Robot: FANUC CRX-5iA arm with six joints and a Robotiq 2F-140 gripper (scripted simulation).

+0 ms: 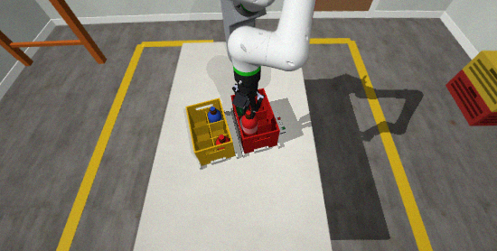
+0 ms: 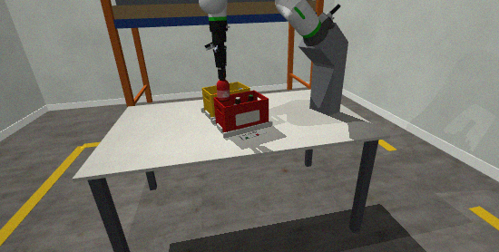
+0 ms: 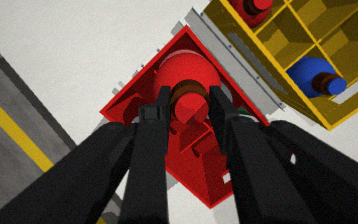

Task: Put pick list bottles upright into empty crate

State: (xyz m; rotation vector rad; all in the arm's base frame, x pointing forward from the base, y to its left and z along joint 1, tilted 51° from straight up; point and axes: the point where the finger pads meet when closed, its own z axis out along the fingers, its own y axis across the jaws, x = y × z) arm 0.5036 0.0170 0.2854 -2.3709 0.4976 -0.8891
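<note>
Now: the red-labelled bottle 80 mm below my hand. From my hand the other things lie so: white-capped bottle (80 mm behind, 40 mm to the right, 240 mm below); then green-label bottle (150 mm behind, 90 mm to the right, 240 mm below); then red crate (100 mm behind, 250 mm below).
</note>
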